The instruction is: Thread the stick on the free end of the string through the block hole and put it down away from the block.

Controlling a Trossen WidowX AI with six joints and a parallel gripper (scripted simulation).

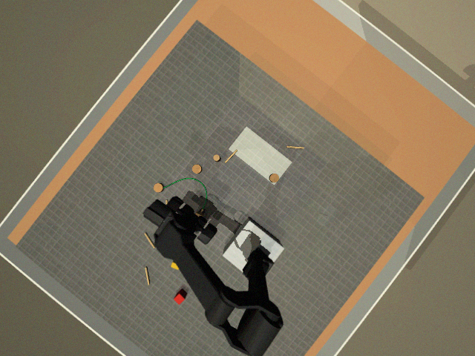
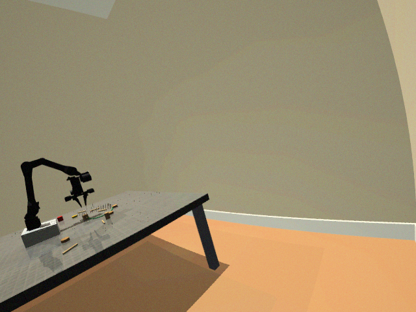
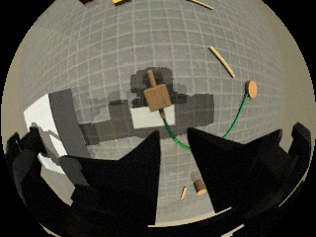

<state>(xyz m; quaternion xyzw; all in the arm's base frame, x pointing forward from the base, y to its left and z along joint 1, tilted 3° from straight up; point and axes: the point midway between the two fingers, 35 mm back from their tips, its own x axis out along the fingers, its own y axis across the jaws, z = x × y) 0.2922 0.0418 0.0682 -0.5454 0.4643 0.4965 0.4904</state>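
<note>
Right now the wooden block is 1 cm behind my gripper tip, 2 cm to the left of it and 8 cm below it. From my gripper tip the other things lie so: yellow cube (9 cm behind, 24 cm to the left, 9 cm below); then round button (20 cm ahead, 6 cm to the left, 8 cm below); then thin wooden stick (1 cm behind, 1 cm to the left, 8 cm below).
</note>
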